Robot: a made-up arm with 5 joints.
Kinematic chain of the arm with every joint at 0, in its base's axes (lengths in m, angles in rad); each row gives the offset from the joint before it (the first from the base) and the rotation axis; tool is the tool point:
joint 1: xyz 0 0 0.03 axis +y
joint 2: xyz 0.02 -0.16 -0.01 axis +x
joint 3: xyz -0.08 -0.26 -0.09 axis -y
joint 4: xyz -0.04 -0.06 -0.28 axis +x
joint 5: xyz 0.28 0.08 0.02 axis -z
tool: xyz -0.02 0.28 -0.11
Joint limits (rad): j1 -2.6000..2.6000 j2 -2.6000..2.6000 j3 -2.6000..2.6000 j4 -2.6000..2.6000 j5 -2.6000..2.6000
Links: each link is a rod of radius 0.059 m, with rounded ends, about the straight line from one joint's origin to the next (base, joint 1, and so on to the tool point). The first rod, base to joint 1, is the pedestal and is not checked.
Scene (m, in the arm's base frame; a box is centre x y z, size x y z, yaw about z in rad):
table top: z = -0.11
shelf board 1: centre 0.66 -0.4 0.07 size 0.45 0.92 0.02 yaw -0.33
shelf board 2: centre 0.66 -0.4 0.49 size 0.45 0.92 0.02 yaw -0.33
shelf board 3: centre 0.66 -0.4 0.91 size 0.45 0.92 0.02 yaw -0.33
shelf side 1: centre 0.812 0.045 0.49 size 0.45 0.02 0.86 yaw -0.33
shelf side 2: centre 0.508 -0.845 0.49 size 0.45 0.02 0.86 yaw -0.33
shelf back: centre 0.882 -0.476 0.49 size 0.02 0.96 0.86 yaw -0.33
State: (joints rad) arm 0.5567 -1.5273 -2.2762 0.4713 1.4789
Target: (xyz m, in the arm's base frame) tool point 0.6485 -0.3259 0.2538
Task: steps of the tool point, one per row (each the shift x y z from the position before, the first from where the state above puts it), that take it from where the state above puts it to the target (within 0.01 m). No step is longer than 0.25 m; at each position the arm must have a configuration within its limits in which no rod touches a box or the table.
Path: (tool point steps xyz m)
1: 0.1362 -0.0347 0.0097
2: 0.1781 -0.0101 -0.0076
3: 0.1928 0.0411 -0.0410
4: 0.1646 0.1010 -0.0814
5: 0.0939 0.1467 -0.1094
6: 0.0489 -0.0627 0.0127
7: 0.0570 -0.0467 0.0149
8: 0.0691 -0.0258 0.0092
9: 0.0797 -0.0023 -0.0064
10: 0.0833 0.0217 -0.0304

